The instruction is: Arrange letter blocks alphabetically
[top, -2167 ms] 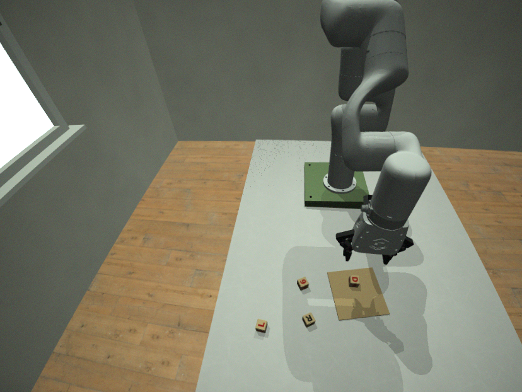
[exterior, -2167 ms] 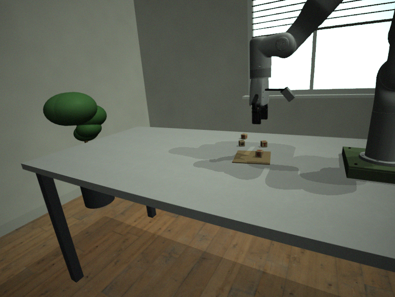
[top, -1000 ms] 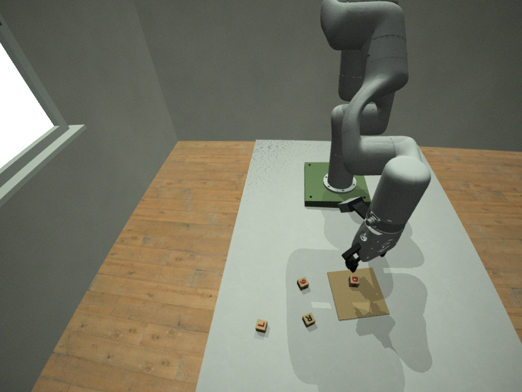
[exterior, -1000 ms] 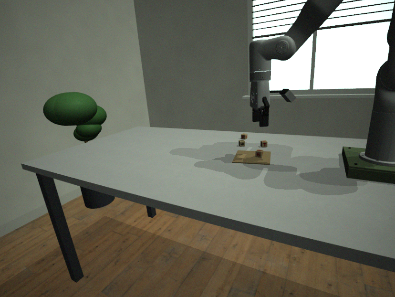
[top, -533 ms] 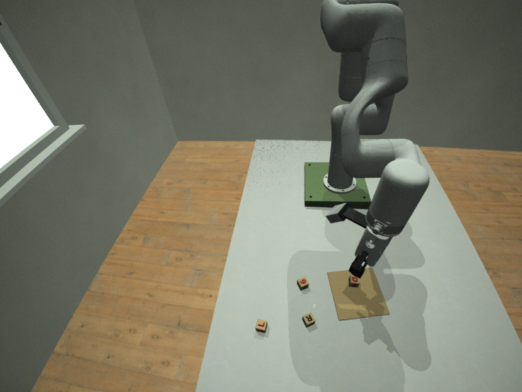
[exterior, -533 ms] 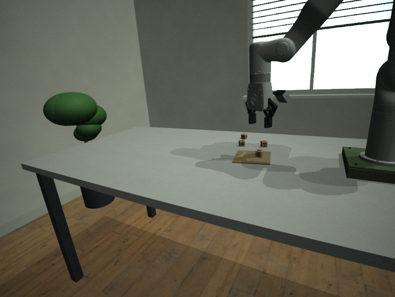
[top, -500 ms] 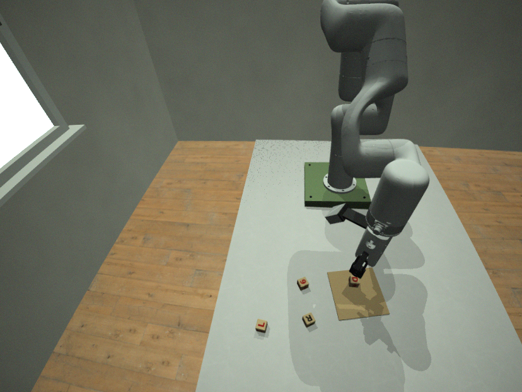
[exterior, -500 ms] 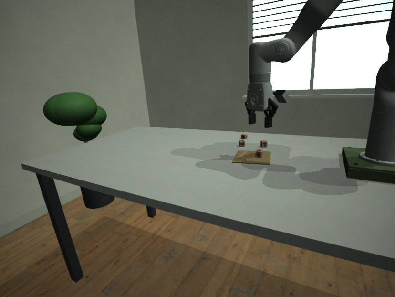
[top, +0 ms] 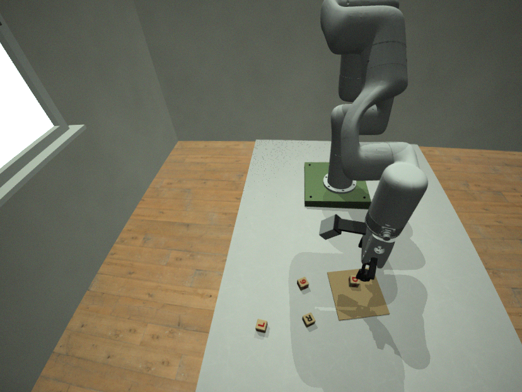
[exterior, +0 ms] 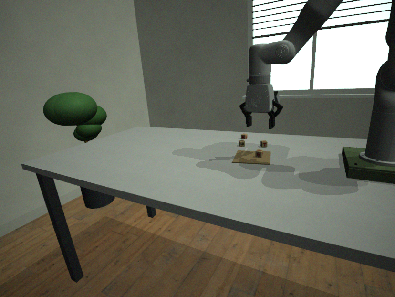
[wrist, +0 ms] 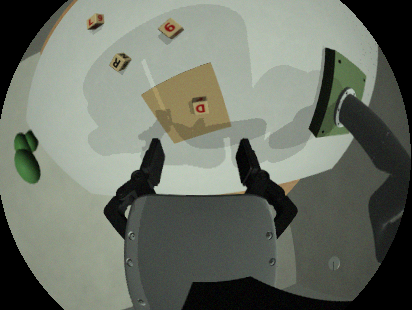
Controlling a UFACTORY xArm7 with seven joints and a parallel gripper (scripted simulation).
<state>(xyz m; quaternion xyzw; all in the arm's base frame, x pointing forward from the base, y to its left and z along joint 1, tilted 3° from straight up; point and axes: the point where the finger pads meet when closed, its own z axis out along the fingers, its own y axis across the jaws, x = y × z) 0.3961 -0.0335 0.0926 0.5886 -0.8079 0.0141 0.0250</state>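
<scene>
The tan mat is 13 cm below my hand, 3 cm ahead of it and 1 cm to the left of it.
</scene>
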